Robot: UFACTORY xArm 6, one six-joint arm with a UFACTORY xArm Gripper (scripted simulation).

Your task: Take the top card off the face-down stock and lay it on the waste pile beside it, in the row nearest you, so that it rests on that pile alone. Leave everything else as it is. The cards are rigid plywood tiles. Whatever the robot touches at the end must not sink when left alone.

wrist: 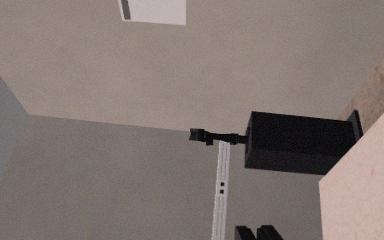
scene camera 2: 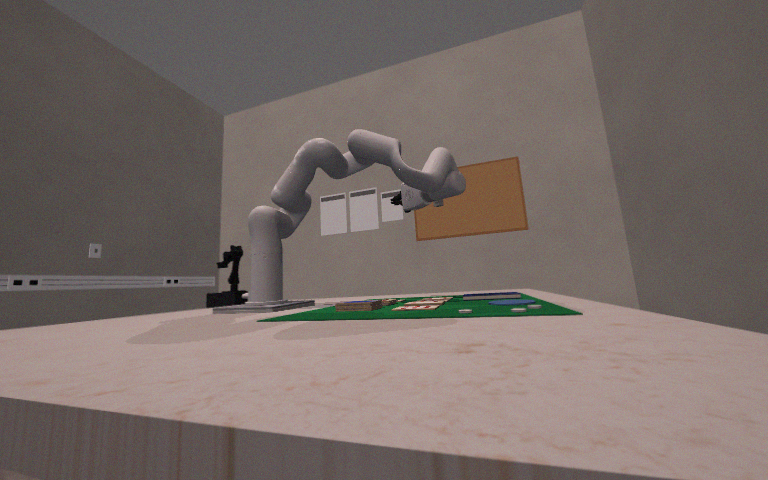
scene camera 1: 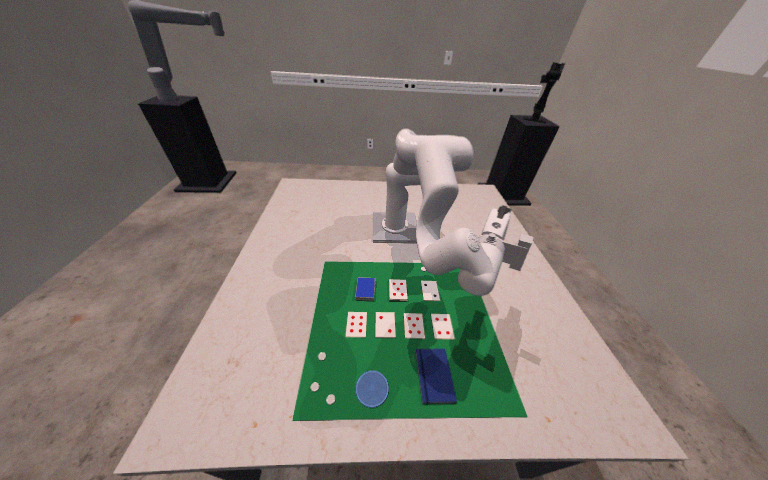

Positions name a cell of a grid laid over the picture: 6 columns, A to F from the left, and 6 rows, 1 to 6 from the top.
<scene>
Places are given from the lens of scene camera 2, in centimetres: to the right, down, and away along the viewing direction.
green mat (scene camera 2: D4): 18, 13, 52
</scene>
